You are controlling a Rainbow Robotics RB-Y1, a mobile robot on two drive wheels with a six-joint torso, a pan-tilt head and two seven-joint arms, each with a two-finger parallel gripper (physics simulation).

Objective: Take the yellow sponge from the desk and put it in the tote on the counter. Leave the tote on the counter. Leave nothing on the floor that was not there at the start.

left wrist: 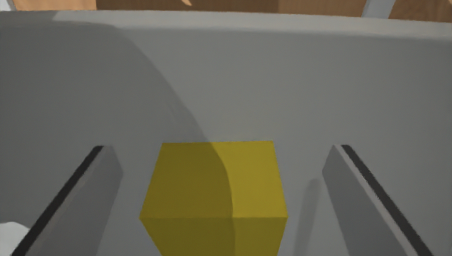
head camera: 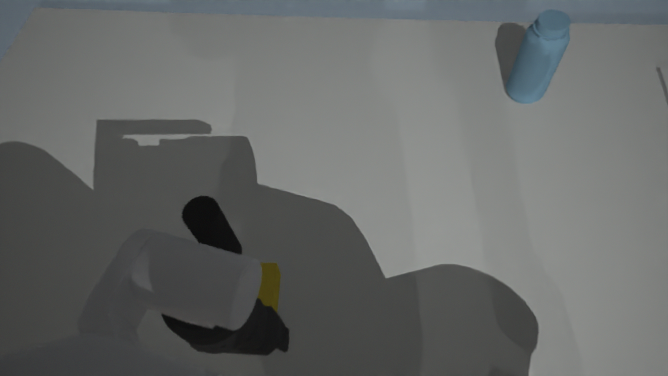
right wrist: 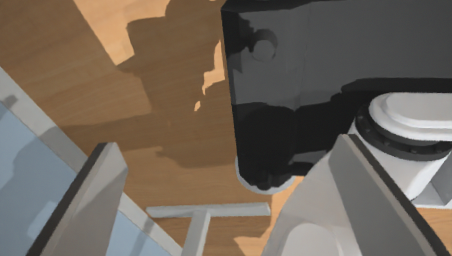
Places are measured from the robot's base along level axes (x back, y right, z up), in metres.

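Pixels of known places: left gripper, between the fingertips: (left wrist: 222, 159); right gripper, between the fingertips: (right wrist: 228, 152).
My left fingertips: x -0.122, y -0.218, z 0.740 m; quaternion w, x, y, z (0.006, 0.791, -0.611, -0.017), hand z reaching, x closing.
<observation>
Ahead of a thing's pixels: the offset from my left fingertips to its middle. Level surfaces: height alone.
The yellow sponge @(dx -0.056, dy -0.013, dz +0.003 m) (head camera: 270, 285) (left wrist: 215, 185) rests on the grey desk @(dz -0.019 m) (head camera: 310, 100) (left wrist: 300, 75), near the desk edge that shows at the top of the left wrist view. In the head view my left arm hides most of it. My left gripper (left wrist: 222, 159) is open and empty. In the left wrist view its fingers stand wide to either side of the sponge, with a gap on each side. My right gripper (right wrist: 228, 152) is open and empty, away from the desk top, with wooden floor and the robot's base in its view. The tote and the counter do not show in these views.
A blue bottle @(dx -0.595, dy +0.304, dz +0.063 m) (head camera: 537, 60) stands at the back right of the desk in the head view. The right wrist view shows the robot's black base (right wrist: 320, 55), a grey bar (right wrist: 235, 210) low down and a blue panel with a pale edge at the left.
</observation>
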